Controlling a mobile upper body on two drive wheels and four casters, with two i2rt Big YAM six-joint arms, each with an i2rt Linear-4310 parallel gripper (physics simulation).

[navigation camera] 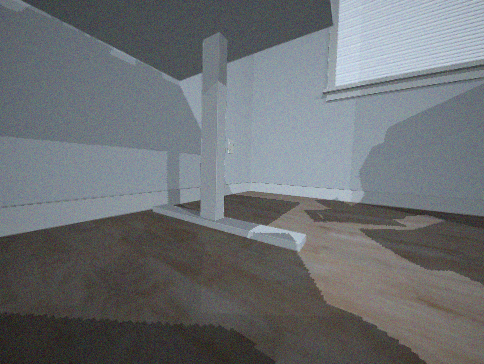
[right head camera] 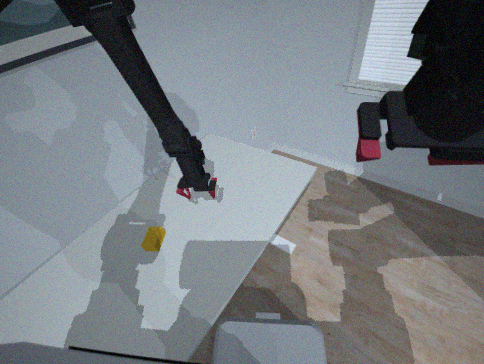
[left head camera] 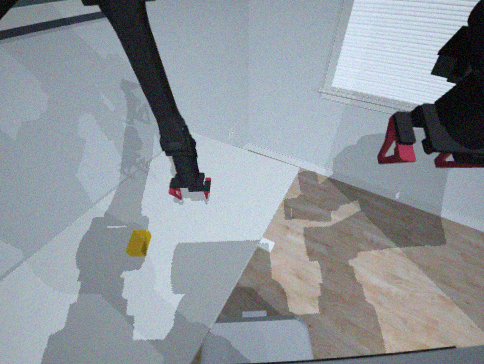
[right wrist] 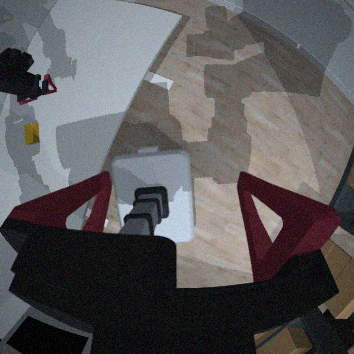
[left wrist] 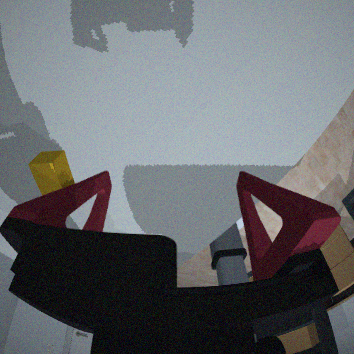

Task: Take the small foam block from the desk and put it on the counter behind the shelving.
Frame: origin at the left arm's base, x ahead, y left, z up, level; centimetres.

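Seen in the pictures: left gripper, between the fingertips: (right head camera: pixel 202 197) (left head camera: pixel 194 198) (right wrist: pixel 45 93) (left wrist: pixel 173 177); right gripper, between the fingertips: (right head camera: pixel 392 159) (left head camera: pixel 407 162) (right wrist: pixel 173 178).
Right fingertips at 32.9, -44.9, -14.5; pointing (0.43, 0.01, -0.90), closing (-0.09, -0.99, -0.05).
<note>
Pixels of each thing's top centre, then the offset from my right fingertips to it, as dx, dy, dz. "pt": a spot on its surface instead. Level surfaces: height alone.
- yellow foam block, centre of its top: (left wrist: pixel 47 184) (left head camera: pixel 137 240) (right head camera: pixel 151 236) (right wrist: pixel 28 133) +16.3, +67.7, -50.0
- white desk, height of its surface: dz -54.5
- Wood floor, height of its surface: dz -126.5
- desk leg, a spot on its surface: (navigation camera: pixel 212 130) pt +63.6, +34.3, -90.9
- long foot, a spot on its surface: (navigation camera: pixel 270 237) pt +49.3, +14.1, -124.4
The yellow foam block (left head camera: pixel 138 243) (right head camera: pixel 153 239) (left wrist: pixel 52 171) (right wrist: pixel 32 133) lies on the white desk (left head camera: pixel 235 210) (right head camera: pixel 250 210) (left wrist: pixel 200 100) (right wrist: pixel 100 60). My left gripper (left head camera: pixel 190 195) (right head camera: pixel 200 193) (left wrist: pixel 173 177) (right wrist: pixel 45 93) is open and empty above the desk, beyond the block and to its right in the head views. In the left wrist view the block shows behind the left finger, outside the gap. My right gripper (left head camera: pixel 425 161) (right head camera: pixel 400 159) (right wrist: pixel 173 178) is open and empty, high up at the right. The counter and the shelving cannot be made out.
Wood floor (left head camera: pixel 400 280) (right wrist: pixel 225 130) lies right of the desk. The robot's grey base (left head camera: pixel 260 340) (right head camera: pixel 270 345) (right wrist: pixel 150 172) is beside the desk edge. The desk leg (navigation camera: pixel 212 130) stands on a long foot (navigation camera: pixel 270 237). Walls and a blinded window (left head camera: pixel 390 45) (navigation camera: pixel 410 40) are beyond. Cardboard boxes (right wrist: pixel 285 340) show low in the right wrist view.
</note>
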